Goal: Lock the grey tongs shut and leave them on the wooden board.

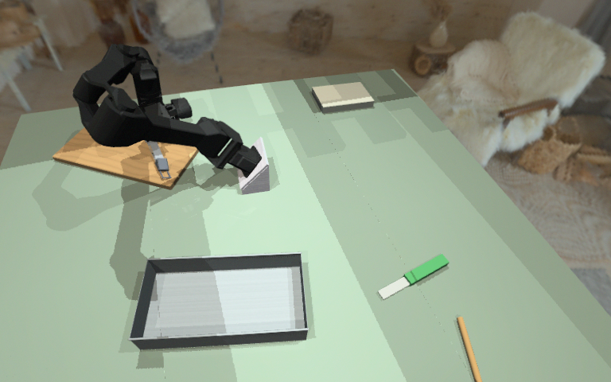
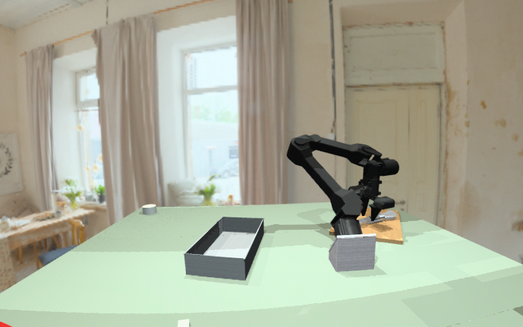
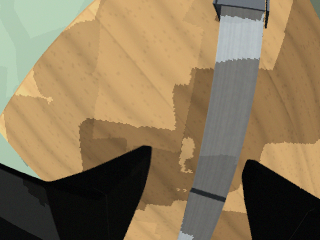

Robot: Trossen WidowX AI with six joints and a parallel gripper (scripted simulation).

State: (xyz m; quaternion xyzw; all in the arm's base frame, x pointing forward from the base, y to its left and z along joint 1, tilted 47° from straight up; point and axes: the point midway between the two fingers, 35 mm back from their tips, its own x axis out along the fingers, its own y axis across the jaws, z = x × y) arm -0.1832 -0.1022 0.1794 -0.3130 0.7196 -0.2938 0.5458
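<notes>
Now: the yellow lock piece 4 cm ahead of my gripper tip, 1 cm to the right of it and 1 cm below it. From my gripper tip the other things lie so: dark roasting tin (50 cm ahead, 5 cm to the left, 2 cm below); then wooden board (6 cm to the right, 5 cm behind, 4 cm below); then cream block (60 cm to the left, 5 cm behind, 3 cm below).
</notes>
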